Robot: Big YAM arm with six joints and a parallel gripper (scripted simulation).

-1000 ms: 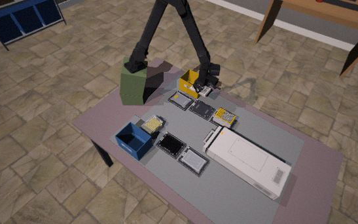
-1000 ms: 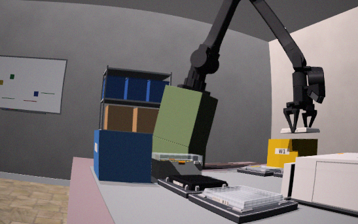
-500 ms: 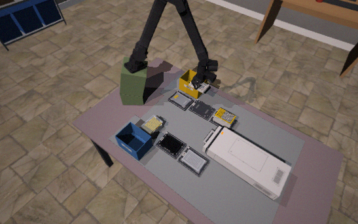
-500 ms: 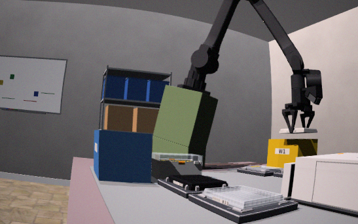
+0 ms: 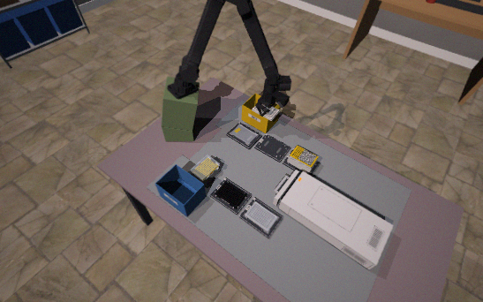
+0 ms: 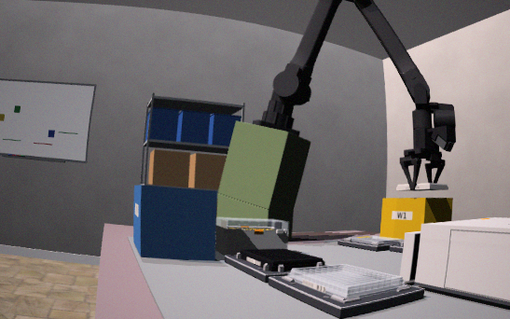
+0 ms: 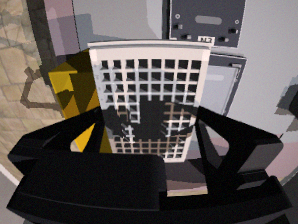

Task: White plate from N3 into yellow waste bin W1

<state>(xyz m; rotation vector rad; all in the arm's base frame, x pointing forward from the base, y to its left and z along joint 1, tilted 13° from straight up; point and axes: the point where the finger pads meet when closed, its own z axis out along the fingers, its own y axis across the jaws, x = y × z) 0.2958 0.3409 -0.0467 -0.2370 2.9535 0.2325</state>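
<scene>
The yellow bin is 11 cm below my hand, 6 cm behind it and 3 cm to the left of it. The rest, counted from my hand: white plate: right at my hand; grey lidded plate: 13 cm below, 12 cm to the right, 4 cm behind; dark nest N3: 14 cm below, 13 cm ahead, 7 cm to the right.
</scene>
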